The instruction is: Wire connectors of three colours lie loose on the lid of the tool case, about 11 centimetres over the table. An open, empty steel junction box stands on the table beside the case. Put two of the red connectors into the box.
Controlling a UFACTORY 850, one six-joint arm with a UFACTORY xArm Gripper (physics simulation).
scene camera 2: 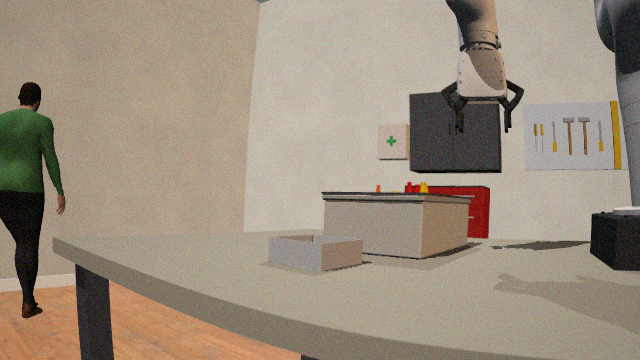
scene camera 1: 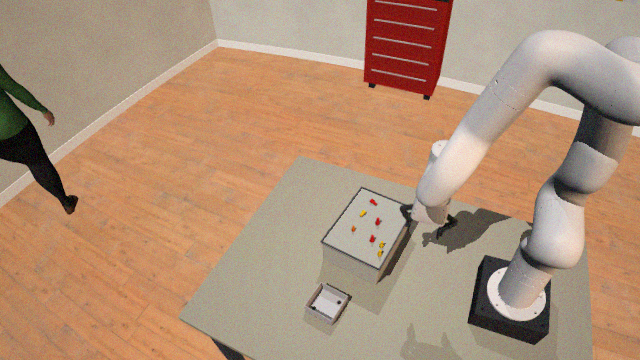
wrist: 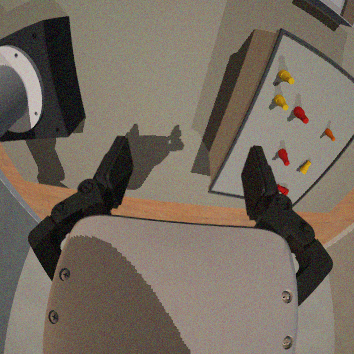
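Observation:
My gripper (scene camera 1: 425, 227) (scene camera 2: 483, 131) (wrist: 187, 154) is open and empty, pointing down, high above the table beside the tool case. Three red connectors lie apart on the lid (scene camera 1: 349, 246) (scene camera 2: 370, 196) (wrist: 234, 176): one red connector (scene camera 1: 372, 239) (wrist: 300, 114) near the yellow pair, a middle red connector (scene camera 1: 378, 221) (wrist: 283, 156), and a far red connector (scene camera 1: 373, 202) (wrist: 283, 189), partly hidden by a finger in the wrist view. The junction box (scene camera 1: 318, 315) (scene camera 2: 295, 254) (wrist: 320, 15) stands open beside the case, with no connector visible inside; the wrist view cuts it off.
Two yellow connectors (scene camera 1: 382, 244) (wrist: 281, 102) stand close together on the lid. Another yellow connector (scene camera 1: 363, 213) (wrist: 305, 166) and an orange connector (scene camera 1: 353, 228) (wrist: 329, 134) are also there. The black robot base (scene camera 1: 505, 320) (wrist: 62, 80) is on the table. A person (scene camera 1: 35, 160) (scene camera 2: 30, 150) is beyond the table.

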